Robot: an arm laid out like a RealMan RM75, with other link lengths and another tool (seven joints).
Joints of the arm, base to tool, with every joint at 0 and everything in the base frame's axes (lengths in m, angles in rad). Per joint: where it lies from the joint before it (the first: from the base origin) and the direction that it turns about. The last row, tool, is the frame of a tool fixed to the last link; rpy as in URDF.
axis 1: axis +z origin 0 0 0.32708
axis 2: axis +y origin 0 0 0
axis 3: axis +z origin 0 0 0.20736
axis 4: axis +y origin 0 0 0
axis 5: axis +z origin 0 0 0.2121
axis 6: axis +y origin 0 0 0
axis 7: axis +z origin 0 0 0.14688
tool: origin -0.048 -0.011 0.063 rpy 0 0.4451 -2.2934
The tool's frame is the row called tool.
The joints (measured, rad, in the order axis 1, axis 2, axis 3, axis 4, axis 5, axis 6, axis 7), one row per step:
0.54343 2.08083 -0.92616 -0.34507 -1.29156 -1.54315 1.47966
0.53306 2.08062 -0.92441 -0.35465 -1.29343 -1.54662 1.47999
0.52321 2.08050 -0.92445 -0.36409 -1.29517 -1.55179 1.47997
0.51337 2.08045 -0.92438 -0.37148 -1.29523 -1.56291 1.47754
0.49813 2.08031 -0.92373 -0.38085 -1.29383 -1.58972 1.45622
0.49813 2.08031 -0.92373 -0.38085 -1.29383 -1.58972 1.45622
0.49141 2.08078 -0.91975 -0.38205 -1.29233 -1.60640 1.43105
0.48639 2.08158 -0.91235 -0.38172 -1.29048 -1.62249 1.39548
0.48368 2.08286 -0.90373 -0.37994 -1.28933 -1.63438 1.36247
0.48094 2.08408 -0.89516 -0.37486 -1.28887 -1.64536 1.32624
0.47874 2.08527 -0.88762 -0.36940 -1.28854 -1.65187 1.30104
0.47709 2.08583 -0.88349 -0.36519 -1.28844 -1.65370 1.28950
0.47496 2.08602 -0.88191 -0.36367 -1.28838 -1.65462 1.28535
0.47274 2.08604 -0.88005 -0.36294 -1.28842 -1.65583 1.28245
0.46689 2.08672 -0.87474 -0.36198 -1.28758 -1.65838 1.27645
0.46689 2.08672 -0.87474 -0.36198 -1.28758 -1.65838 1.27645
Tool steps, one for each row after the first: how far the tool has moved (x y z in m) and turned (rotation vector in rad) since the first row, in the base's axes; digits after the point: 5 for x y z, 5 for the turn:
0.00210 -0.00122 0.00196 0.00539 -0.00178 -0.00132
0.00359 -0.00284 0.00357 0.00924 -0.00352 0.00020
0.00442 -0.00540 0.00550 0.01333 -0.00149 0.00590
0.00412 -0.01133 0.00936 0.03044 -0.00024 0.02920
0.00412 -0.01133 0.00936 0.03044 -0.00024 0.02920
0.00348 -0.01500 0.01195 0.04995 -0.00135 0.04697
0.00248 -0.01852 0.01515 0.07932 -0.00548 0.06785
0.00159 -0.02114 0.01781 0.10733 -0.00969 0.08459
0.00126 -0.02400 0.01977 0.13561 -0.01540 0.09969
0.00164 -0.02588 0.02099 0.15553 -0.01856 0.10659
0.00249 -0.02669 0.02132 0.16427 -0.01993 0.10659
0.00331 -0.02722 0.02149 0.16746 -0.02037 0.10519
0.00411 -0.02770 0.02187 0.17040 -0.02046 0.10381
0.00613 -0.02871 0.02307 0.17838 -0.01937 0.09898
0.00613 -0.02871 0.02307 0.17838 -0.01937 0.09898

